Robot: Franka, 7 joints.
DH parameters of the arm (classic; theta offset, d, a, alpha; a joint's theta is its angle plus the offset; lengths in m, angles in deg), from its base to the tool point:
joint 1: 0 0.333 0 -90
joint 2: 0 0 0 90
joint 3: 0 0.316 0.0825 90
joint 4: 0 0 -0.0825 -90
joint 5: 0 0.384 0 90
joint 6: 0 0 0.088 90
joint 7: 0 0.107 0 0
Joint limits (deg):
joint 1: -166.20..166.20
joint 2: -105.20..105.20
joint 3: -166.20..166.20
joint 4: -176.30..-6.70
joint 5: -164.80..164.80
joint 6: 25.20..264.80
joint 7: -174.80..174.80
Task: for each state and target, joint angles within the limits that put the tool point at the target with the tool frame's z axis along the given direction. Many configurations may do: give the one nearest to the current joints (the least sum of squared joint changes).
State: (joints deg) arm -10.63 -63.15 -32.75 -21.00 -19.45 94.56 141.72
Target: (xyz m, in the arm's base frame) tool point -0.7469 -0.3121 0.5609 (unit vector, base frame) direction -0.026 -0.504 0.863
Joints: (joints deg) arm 16.52 -86.81 -24.00 -17.15 -5.81 119.55 141.72
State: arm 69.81 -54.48 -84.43 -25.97 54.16 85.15 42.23
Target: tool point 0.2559 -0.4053 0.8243 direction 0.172 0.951 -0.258
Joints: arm 75.12 -45.83 -84.27 -43.59 40.30 49.42 42.23
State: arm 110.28 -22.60 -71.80 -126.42 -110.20 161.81 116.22
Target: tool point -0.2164 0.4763 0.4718 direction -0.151 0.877 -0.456
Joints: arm 145.44 -7.83 -37.22 -125.51 -104.13 169.80 116.22
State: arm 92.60 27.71 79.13 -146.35 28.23 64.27 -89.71
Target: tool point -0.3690 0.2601 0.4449 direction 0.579 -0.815 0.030
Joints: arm 75.44 38.32 74.24 -104.68 26.78 40.99 -89.71
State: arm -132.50 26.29 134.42 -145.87 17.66 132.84 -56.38
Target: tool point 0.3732 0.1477 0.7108 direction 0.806 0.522 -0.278
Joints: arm -138.90 37.45 166.20 -135.05 2.94 172.01 -56.38
